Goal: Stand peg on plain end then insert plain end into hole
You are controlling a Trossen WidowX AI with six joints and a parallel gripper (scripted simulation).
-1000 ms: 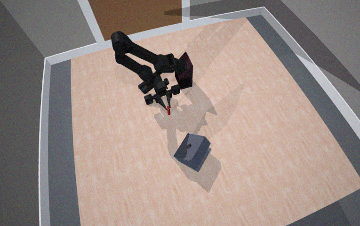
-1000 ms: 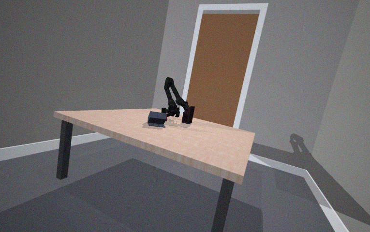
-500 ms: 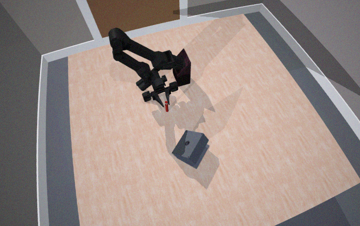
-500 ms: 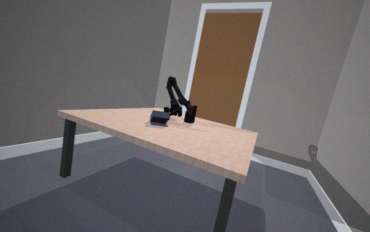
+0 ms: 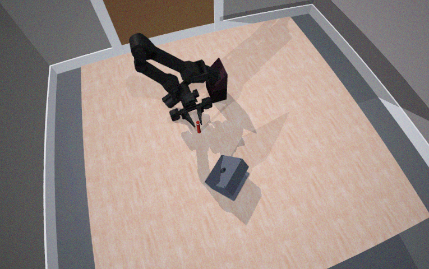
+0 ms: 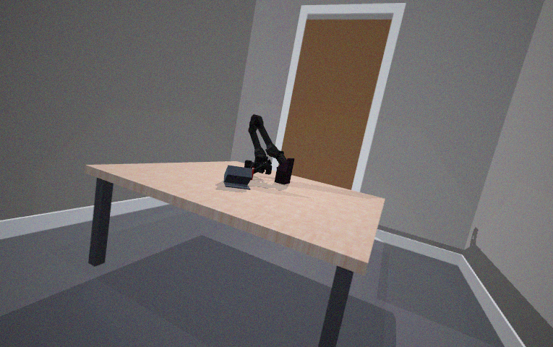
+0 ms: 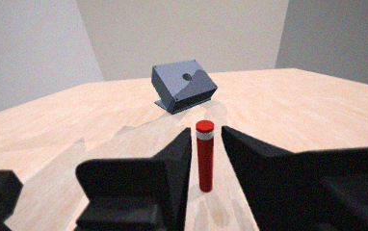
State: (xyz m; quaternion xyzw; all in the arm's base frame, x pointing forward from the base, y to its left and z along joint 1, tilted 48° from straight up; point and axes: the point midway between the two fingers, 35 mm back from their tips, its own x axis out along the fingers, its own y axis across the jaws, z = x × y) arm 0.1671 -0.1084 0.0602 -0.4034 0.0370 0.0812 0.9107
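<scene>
My gripper tip is now 10 mm past the red peg and 10 mm above it. From my gripper tip the other things lie so: sloped panel: 230 mm ahead, 70 mm to the left, 20 mm below.
</scene>
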